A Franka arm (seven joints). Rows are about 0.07 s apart.
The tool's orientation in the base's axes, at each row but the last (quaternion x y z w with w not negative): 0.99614 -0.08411 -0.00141 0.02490; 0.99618 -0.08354 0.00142 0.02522; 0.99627 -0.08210 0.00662 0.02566; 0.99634 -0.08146 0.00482 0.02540
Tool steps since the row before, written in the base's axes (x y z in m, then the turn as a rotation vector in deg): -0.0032 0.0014 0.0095 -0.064 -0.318 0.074; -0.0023 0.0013 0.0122 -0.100 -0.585 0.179; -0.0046 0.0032 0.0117 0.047 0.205 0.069; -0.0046 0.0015 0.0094 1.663 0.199 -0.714
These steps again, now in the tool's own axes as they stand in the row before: -0.0034 -0.0004 -0.0095 -0.010 0.328 -0.058; -0.0024 -0.0003 -0.0122 0.000 0.602 -0.149; -0.0049 -0.0018 -0.0119 0.014 -0.206 -0.079; -0.0047 -0.0003 -0.0095 1.599 -0.502 0.712
